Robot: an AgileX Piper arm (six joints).
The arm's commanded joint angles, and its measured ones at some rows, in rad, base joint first. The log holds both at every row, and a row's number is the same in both.
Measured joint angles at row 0:
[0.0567, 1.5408, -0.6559, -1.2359, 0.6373, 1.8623]
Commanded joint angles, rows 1 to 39:
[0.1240, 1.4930, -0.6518, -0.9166, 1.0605, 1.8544]
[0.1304, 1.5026, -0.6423, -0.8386, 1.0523, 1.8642]
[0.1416, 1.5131, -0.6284, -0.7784, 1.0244, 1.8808]
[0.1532, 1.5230, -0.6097, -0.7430, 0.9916, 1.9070]
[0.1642, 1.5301, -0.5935, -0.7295, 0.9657, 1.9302]
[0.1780, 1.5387, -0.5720, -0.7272, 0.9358, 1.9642]
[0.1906, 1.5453, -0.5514, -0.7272, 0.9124, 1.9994]
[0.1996, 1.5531, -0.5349, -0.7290, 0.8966, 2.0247]
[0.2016, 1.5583, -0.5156, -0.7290, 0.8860, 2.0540]
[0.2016, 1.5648, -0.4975, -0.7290, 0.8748, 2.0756]
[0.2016, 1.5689, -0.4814, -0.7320, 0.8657, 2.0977]
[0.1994, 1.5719, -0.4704, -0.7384, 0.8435, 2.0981]
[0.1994, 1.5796, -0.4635, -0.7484, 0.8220, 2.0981]
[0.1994, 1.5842, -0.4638, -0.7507, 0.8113, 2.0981]
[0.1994, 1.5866, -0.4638, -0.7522, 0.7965, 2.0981]
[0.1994, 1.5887, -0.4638, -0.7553, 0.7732, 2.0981]
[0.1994, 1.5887, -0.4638, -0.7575, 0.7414, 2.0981]
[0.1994, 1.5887, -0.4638, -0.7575, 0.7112, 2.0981]
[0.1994, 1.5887, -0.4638, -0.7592, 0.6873, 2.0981]
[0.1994, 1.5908, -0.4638, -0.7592, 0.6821, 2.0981]
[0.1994, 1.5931, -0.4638, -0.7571, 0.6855, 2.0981]
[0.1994, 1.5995, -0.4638, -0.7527, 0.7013, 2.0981]
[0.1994, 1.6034, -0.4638, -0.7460, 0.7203, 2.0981]
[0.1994, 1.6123, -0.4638, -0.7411, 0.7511, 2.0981]
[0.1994, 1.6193, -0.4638, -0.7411, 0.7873, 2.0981]
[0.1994, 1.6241, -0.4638, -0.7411, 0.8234, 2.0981]
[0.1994, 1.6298, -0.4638, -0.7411, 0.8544, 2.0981]
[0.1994, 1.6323, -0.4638, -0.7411, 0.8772, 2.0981]
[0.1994, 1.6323, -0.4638, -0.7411, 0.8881, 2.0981]
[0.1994, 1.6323, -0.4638, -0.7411, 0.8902, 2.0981]
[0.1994, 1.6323, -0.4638, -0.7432, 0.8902, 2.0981]
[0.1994, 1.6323, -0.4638, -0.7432, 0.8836, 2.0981]
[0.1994, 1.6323, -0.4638, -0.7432, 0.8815, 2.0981]
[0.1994, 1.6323, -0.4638, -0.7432, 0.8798, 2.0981]
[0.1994, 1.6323, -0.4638, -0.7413, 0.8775, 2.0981]
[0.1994, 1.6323, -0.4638, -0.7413, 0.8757, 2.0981]
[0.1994, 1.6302, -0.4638, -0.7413, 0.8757, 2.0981]
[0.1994, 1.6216, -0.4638, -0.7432, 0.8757, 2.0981]
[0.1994, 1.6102, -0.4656, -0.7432, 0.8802, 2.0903]
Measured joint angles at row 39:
[0.1988, 1.6319, -0.4667, -0.7408, 0.8694, 2.0962]
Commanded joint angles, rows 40 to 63:
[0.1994, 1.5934, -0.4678, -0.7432, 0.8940, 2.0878]
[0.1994, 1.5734, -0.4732, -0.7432, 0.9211, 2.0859]
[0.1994, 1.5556, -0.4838, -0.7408, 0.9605, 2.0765]
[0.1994, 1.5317, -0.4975, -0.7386, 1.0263, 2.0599]
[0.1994, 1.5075, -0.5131, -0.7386, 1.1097, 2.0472]
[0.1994, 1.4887, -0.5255, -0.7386, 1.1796, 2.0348]
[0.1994, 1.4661, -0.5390, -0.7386, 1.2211, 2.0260]
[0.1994, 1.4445, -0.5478, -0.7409, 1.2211, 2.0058]
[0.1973, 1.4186, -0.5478, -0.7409, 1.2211, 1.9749]
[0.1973, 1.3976, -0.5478, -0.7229, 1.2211, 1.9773]
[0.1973, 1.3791, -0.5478, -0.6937, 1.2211, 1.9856]
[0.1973, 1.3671, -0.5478, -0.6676, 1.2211, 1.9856]
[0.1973, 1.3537, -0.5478, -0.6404, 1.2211, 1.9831]
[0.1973, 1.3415, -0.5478, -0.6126, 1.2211, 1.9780]
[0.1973, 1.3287, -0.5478, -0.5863, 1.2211, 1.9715]
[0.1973, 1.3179, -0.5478, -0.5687, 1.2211, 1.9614]
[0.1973, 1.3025, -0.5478, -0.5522, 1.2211, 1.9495]
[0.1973, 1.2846, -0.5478, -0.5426, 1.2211, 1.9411]
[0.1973, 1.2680, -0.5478, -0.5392, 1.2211, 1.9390]
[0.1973, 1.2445, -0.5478, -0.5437, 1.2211, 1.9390]
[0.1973, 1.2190, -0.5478, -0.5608, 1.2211, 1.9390]
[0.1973, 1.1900, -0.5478, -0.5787, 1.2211, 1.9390]
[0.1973, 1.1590, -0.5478, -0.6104, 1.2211, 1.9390]
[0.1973, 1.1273, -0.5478, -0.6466, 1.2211, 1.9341]
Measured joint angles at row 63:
[0.1988, 1.2294, -0.5436, -0.5538, 1.2033, 1.9504]
